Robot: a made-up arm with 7 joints. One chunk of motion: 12 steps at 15 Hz.
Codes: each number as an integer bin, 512 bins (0 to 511) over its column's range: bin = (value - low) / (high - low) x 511, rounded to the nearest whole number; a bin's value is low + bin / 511 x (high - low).
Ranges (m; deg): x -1.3..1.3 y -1.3..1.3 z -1.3..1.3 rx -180..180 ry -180..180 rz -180..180
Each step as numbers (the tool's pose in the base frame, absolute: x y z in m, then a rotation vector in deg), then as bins.
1 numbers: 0.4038 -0.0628 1.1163 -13.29 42.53 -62.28
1 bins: 335 243 475 237 316 167
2 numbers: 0.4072 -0.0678 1.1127 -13.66 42.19 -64.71
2 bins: 336 242 474 236 315 164
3 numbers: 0.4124 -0.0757 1.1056 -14.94 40.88 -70.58
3 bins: 337 241 473 234 314 155
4 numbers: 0.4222 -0.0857 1.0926 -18.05 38.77 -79.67
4 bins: 338 239 470 230 311 142
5 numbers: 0.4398 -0.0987 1.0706 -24.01 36.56 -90.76
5 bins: 342 236 466 221 307 127
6 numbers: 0.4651 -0.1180 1.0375 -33.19 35.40 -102.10
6 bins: 347 232 459 208 306 111
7 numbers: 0.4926 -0.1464 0.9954 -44.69 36.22 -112.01
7 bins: 352 227 451 192 307 97
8 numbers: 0.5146 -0.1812 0.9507 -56.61 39.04 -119.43
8 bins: 357 220 442 175 311 86
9 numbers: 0.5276 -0.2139 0.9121 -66.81 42.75 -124.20
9 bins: 359 213 435 161 316 79
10 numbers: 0.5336 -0.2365 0.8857 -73.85 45.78 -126.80
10 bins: 360 209 430 151 320 76
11 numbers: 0.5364 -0.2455 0.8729 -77.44 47.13 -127.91
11 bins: 361 207 427 146 322 74
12 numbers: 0.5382 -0.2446 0.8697 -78.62 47.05 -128.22
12 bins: 361 207 426 144 322 73
